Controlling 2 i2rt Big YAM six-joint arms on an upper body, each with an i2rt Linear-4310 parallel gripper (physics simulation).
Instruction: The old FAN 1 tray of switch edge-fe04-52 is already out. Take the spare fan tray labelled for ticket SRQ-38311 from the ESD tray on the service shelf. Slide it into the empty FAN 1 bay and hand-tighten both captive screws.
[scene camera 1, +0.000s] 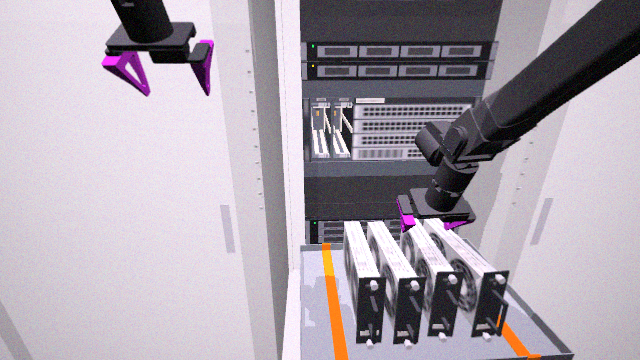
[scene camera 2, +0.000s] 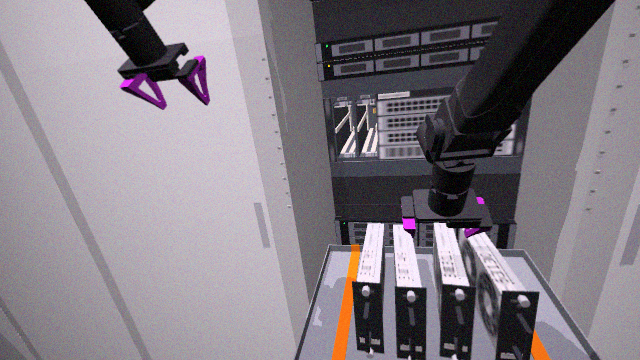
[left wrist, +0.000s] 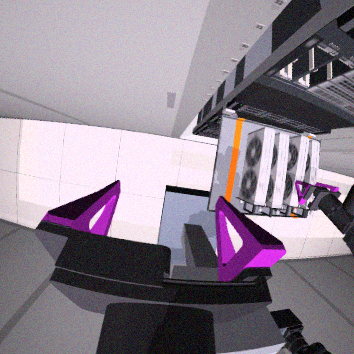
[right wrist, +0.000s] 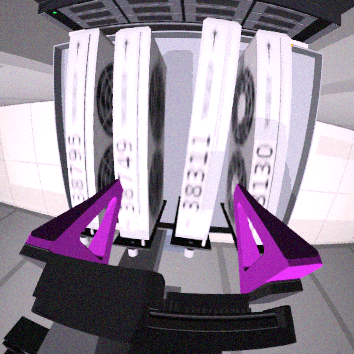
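Observation:
The white fan tray labelled 38311 (scene camera 1: 444, 305) (scene camera 2: 452, 260) (right wrist: 200, 150) stands upright, third from the left in the ESD tray (scene camera 1: 312, 300) (scene camera 2: 330, 295) (left wrist: 222, 165). Its black front carries a handle and pale captive screws. My right gripper (scene camera 1: 428, 229) (scene camera 2: 439, 234) (left wrist: 305, 182) (right wrist: 176, 186) is open above the fan trays; in the right wrist view 38311 lies between its fingertips, nearer the right one, ungripped. My left gripper (scene camera 1: 178, 95) (scene camera 2: 186, 106) (left wrist: 169, 192) is open and empty, high at the left. Two open bays (scene camera 1: 320, 130) (scene camera 1: 342, 130) show in the switch; FAN 1's label is unreadable.
Fan trays 38749 (right wrist: 131, 100) and 38795 (right wrist: 80, 125) stand left of 38311, and one ending in 3130 (right wrist: 270, 100) stands close on its right. The left fingertip overlaps 38749 in the right wrist view. Cabinet side walls flank the rack.

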